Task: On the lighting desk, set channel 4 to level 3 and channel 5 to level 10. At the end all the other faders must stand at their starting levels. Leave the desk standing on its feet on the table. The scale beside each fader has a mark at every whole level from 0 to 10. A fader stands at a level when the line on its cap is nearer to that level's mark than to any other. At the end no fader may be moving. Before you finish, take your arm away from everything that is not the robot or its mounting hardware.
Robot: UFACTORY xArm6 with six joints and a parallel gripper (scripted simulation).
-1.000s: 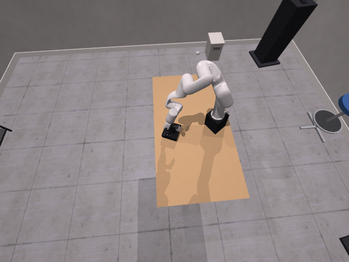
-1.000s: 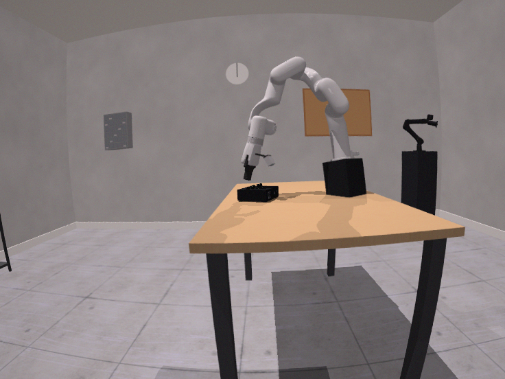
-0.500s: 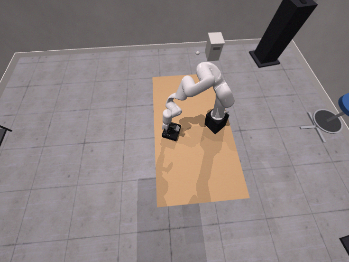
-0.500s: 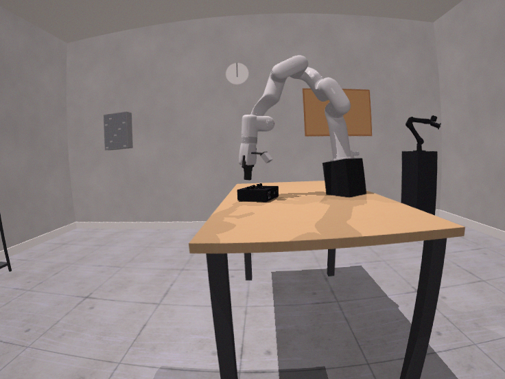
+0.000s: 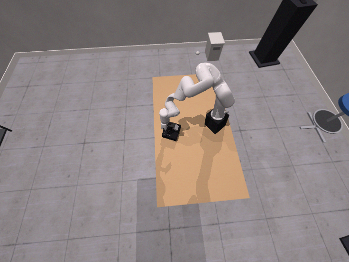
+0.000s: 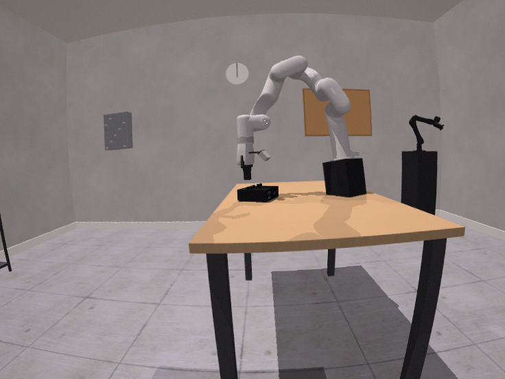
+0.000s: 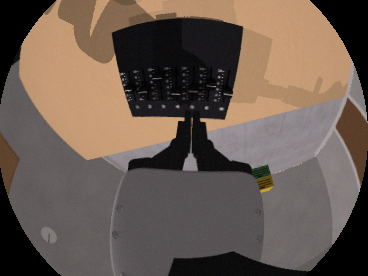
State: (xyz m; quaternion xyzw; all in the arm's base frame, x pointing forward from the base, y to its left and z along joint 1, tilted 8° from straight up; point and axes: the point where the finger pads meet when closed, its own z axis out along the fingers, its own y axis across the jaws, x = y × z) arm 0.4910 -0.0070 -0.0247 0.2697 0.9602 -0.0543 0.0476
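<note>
Right now my hand is 5 cm above the fader cap, 3 cm past it and 1 cm to the left of it.
</note>
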